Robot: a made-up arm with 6 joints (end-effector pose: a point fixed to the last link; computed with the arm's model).
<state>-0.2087 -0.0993 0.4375 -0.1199 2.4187 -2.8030</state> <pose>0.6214 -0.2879 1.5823 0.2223 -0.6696 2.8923</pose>
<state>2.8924 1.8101 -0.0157 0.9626 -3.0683 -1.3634</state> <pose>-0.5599 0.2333 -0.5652 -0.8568 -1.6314 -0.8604</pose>
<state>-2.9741 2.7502 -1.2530 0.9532 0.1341 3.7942</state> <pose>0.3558 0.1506 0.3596 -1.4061 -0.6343 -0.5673</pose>
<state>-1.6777 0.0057 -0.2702 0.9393 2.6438 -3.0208</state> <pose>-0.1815 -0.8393 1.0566 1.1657 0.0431 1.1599</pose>
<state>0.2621 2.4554 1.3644 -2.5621 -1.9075 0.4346</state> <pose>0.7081 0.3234 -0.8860 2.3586 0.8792 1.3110</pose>
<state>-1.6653 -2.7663 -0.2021 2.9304 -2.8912 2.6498</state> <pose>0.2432 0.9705 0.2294 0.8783 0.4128 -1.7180</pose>
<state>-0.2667 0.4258 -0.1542 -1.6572 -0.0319 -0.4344</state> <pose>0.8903 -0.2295 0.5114 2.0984 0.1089 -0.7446</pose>
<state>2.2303 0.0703 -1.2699 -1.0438 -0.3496 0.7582</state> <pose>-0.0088 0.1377 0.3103 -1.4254 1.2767 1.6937</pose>
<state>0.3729 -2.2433 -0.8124 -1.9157 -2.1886 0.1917</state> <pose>-0.2939 -0.0591 0.8320 -0.6845 0.2279 2.3073</pose>
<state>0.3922 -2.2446 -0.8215 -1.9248 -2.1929 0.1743</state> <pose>-0.2872 -0.0610 0.8292 -0.6804 0.2474 2.3322</pose>
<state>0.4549 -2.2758 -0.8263 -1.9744 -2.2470 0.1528</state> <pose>-0.2952 -0.0771 0.8192 -0.7837 0.2346 2.4138</pose>
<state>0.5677 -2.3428 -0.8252 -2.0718 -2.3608 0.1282</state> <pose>-0.3182 -0.1152 0.7989 -1.0332 0.1554 2.5351</pose>
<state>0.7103 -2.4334 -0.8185 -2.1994 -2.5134 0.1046</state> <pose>-0.3442 -0.1766 0.7679 -1.3988 -0.0235 2.6192</pose>
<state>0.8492 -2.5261 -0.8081 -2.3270 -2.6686 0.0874</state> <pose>-0.3598 -0.2490 0.7299 1.7551 0.2850 -2.5633</pose>
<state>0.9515 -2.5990 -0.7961 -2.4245 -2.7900 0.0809</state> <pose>-0.3640 -0.3106 0.6948 1.8824 0.5039 -2.2789</pose>
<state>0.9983 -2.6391 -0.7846 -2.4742 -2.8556 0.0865</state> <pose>-0.3665 -0.3453 0.6728 1.9480 0.6298 -2.1218</pose>
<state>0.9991 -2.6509 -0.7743 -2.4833 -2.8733 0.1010</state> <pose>-0.3735 -0.3554 0.6650 1.9761 0.6702 -2.0754</pose>
